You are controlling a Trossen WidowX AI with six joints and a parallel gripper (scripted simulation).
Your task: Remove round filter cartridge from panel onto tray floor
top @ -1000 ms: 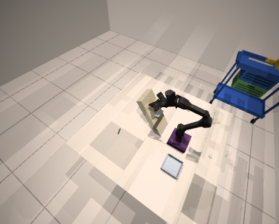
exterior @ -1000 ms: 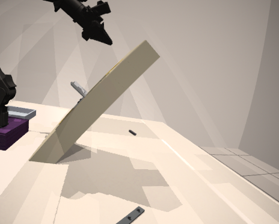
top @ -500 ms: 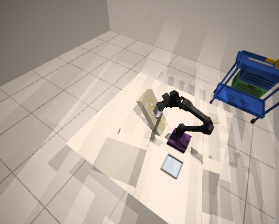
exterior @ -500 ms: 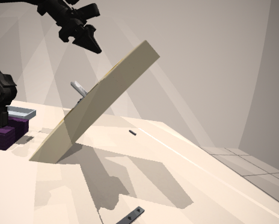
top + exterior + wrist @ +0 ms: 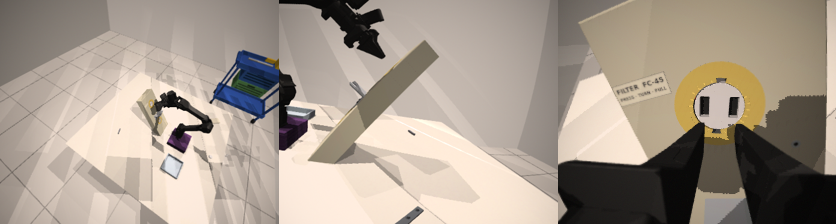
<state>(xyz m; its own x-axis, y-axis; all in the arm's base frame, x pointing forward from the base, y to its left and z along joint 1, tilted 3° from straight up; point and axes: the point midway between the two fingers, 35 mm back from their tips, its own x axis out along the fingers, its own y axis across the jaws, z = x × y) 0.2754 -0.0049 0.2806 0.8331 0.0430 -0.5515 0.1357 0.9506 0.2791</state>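
Now: the round filter cartridge 50 mm ahead of my gripper tip and 30 mm below it. From my gripper tip the other things lie so: grey tray (380 mm behind, 280 mm to the left, 300 mm below).
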